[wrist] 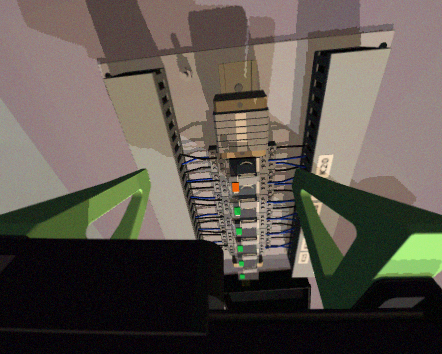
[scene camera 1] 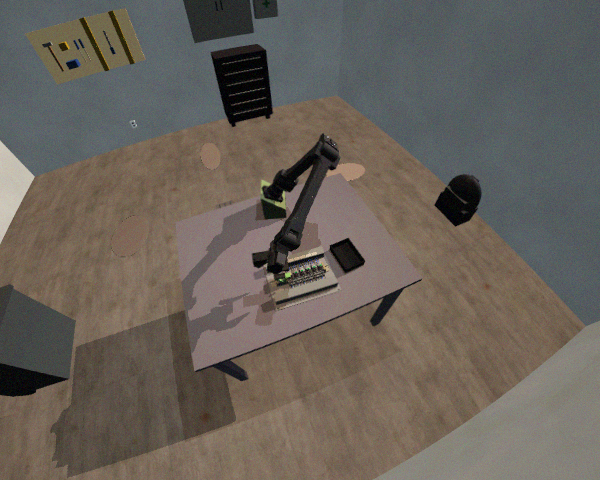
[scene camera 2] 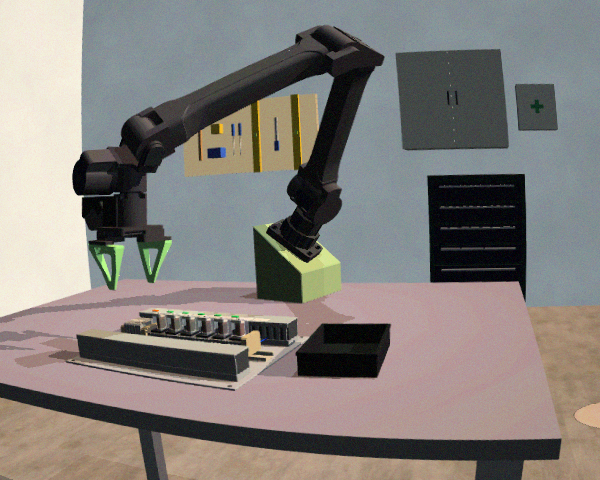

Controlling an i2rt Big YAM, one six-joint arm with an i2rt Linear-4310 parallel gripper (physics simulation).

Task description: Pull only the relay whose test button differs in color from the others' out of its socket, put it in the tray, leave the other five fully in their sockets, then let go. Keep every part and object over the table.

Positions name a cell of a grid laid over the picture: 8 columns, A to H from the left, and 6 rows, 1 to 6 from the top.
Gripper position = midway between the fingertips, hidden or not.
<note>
I see my gripper (scene camera 2: B4) and a panel plate (scene camera 1: D4).
My gripper also shows in the wrist view (wrist: E3). The panel plate is seen too in the wrist view (wrist: F2).
</note>
